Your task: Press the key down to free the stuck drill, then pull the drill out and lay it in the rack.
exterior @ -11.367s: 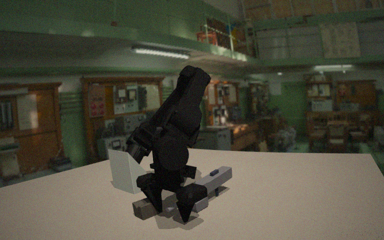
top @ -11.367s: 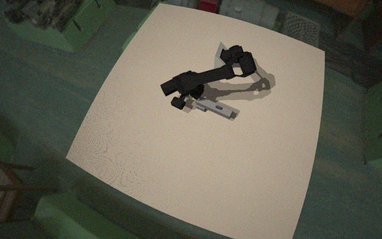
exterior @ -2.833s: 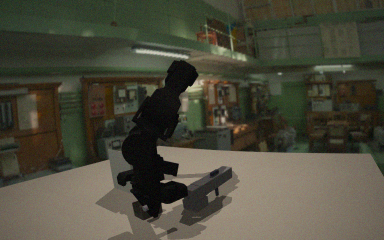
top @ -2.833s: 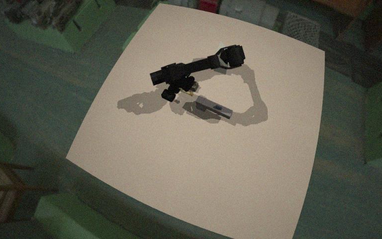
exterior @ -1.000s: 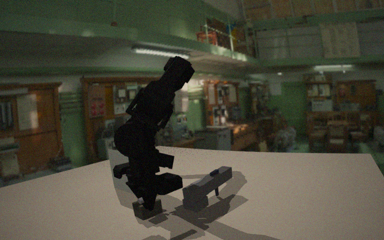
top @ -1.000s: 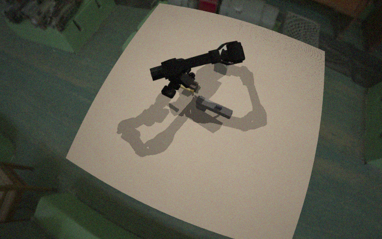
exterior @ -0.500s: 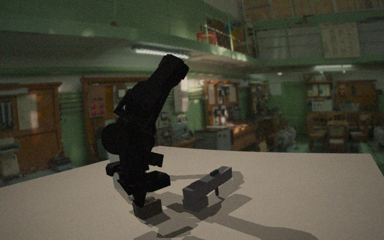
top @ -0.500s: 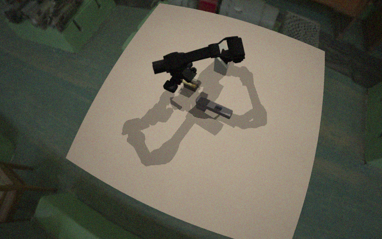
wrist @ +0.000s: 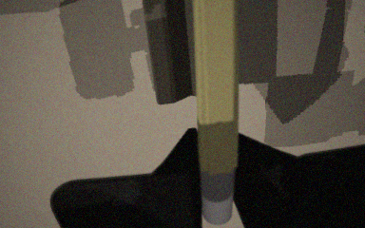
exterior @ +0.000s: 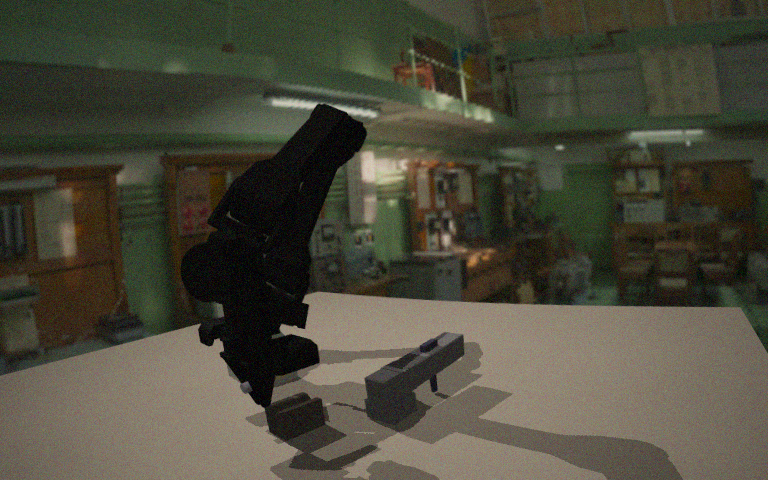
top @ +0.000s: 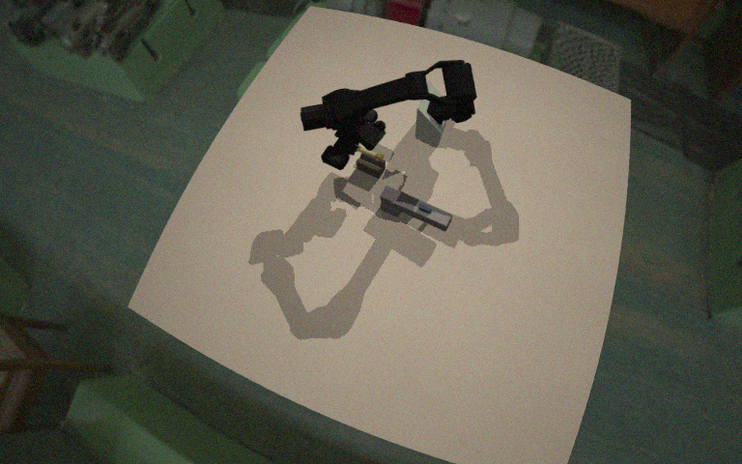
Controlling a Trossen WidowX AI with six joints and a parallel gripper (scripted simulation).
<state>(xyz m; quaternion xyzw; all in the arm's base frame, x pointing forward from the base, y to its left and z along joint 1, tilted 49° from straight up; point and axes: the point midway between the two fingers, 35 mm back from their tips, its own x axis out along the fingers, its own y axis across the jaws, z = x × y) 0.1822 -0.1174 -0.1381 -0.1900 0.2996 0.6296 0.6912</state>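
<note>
The drill is 4 cm to the left of my gripper tip, 4 cm above it and 1 cm ahead of it. From my gripper tip the other things lie so: dark rack 5 cm to the left, 3 cm below; then blue key 23 cm to the left, 11 cm ahead; then grey holder block 20 cm to the left, 11 cm ahead, 1 cm below.
</note>
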